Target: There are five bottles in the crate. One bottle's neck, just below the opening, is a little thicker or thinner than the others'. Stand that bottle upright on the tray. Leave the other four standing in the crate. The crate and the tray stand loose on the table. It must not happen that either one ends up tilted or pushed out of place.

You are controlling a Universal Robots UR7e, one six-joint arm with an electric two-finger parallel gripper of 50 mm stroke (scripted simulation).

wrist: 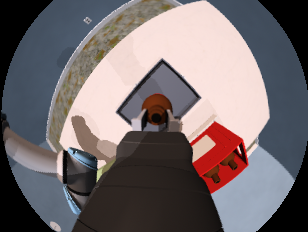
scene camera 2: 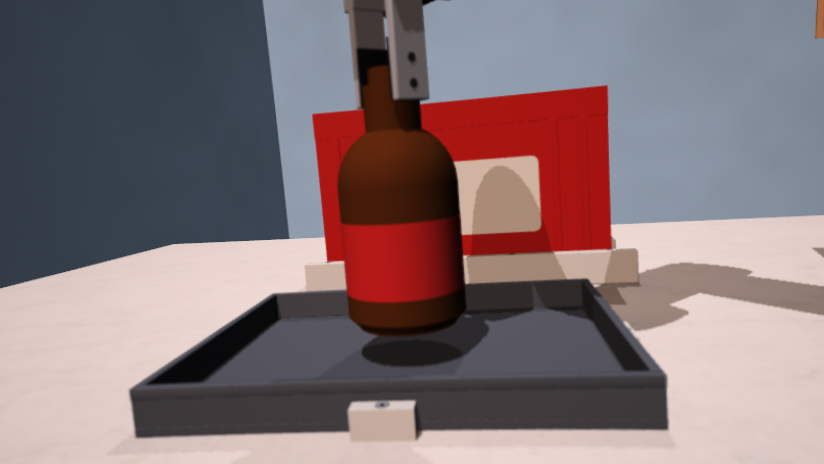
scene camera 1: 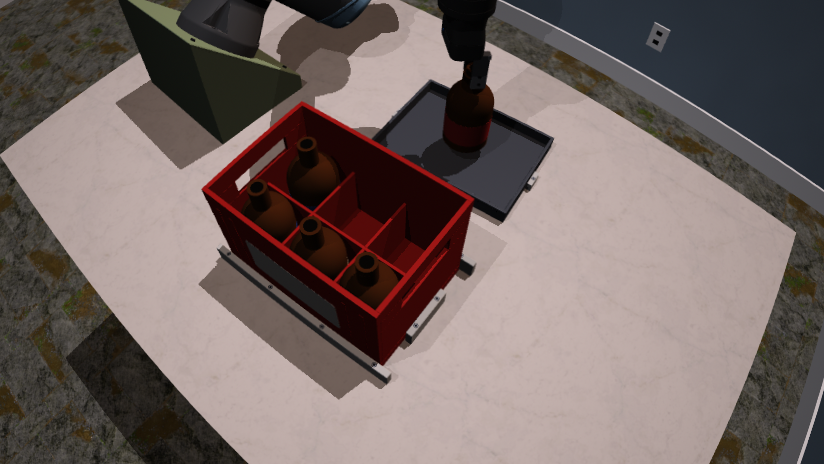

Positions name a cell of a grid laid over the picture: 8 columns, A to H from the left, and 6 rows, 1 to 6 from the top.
Labels:
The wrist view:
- gripper: E3
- dark grey tray: E3
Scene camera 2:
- gripper: D2
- dark grey tray: E5
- bottle: D3
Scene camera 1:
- gripper: E2
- dark grey tray: E3
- bottle: E2

